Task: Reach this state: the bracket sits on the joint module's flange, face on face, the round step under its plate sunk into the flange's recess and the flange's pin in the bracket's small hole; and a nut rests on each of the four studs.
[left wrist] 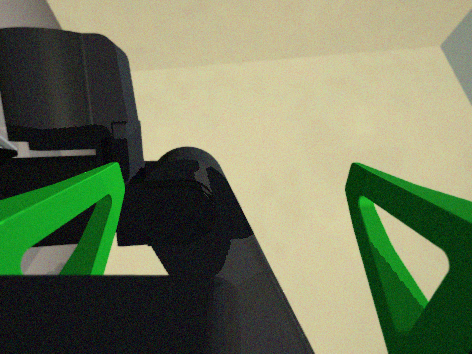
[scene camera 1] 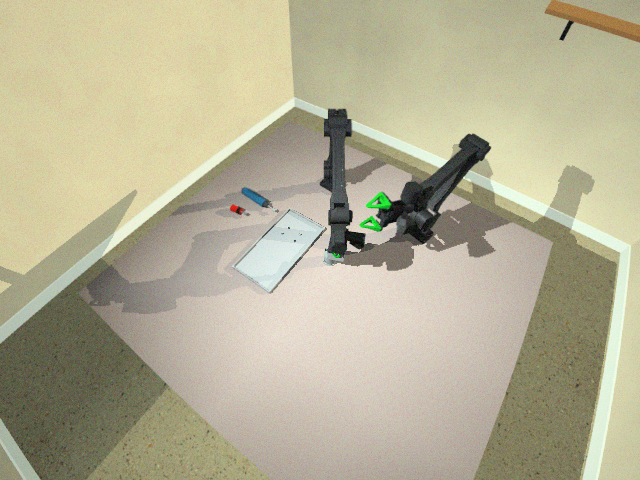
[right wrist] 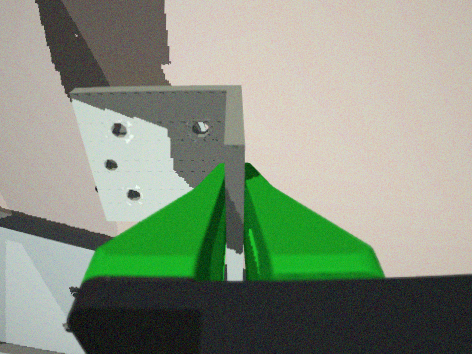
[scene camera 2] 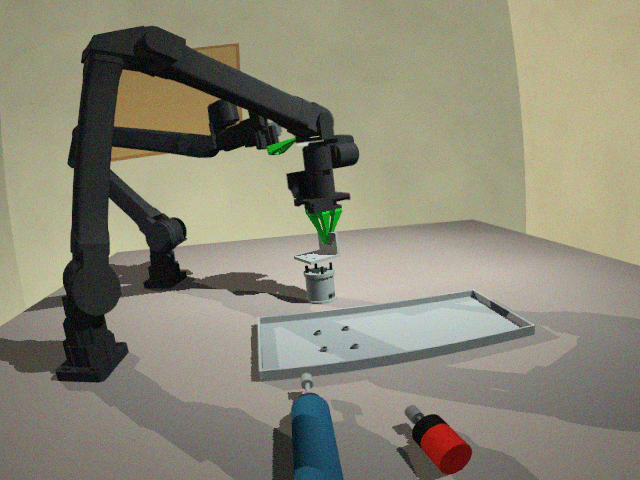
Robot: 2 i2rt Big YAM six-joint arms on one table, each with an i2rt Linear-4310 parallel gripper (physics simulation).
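Where they show: left gripper, between the fingertips: (left wrist: 235,175) (scene camera 1: 363,216); right gripper, between the fingertips: (scene camera 1: 337,256) (right wrist: 234,176) (scene camera 2: 327,242); left arm's base, origin of its link: (scene camera 1: 418,232) (scene camera 2: 166,282); right arm's base, origin of its link: (scene camera 2: 94,365).
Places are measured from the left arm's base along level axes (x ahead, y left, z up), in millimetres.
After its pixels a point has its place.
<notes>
My right gripper (scene camera 2: 326,234) @[x 452, y -122, z 107 mm] (right wrist: 234,176) @[x 452, y -122, z 107 mm] is shut on the upright wall of the grey L-shaped bracket (scene camera 2: 319,252) @[x 436, y -133, z 90 mm] (right wrist: 164,147) @[x 426, y -137, z 87 mm]. It holds the bracket's plate level, a little above the grey joint module (scene camera 2: 319,284) @[x 438, y -204, z 40 mm], whose studs stand clear below the plate. In the right wrist view the plate's holes show over the module. In the first scene view the module and bracket (scene camera 1: 331,257) @[x 468, y -138, z 100 mm] sit under the arm's end. My left gripper (scene camera 1: 375,212) (scene camera 2: 282,146) is open and empty, raised well behind. Several nuts (scene camera 2: 335,337) @[x 479, y -392, z 4 mm] lie in the tray (scene camera 2: 390,330) @[x 567, y -374, z 4 mm].
The shallow grey tray (scene camera 1: 281,248) @[x 566, y -372, z 4 mm] lies on the mat beside the module. A blue tool (scene camera 2: 315,435) @[x 481, y -713, z 41 mm] (scene camera 1: 254,196) @[x 485, y -699, z 38 mm] and a red tool (scene camera 2: 439,439) @[x 592, y -717, z 32 mm] (scene camera 1: 237,210) @[x 601, y -685, z 30 mm] lie beyond the tray's far side. Walls close the back of the scene.
</notes>
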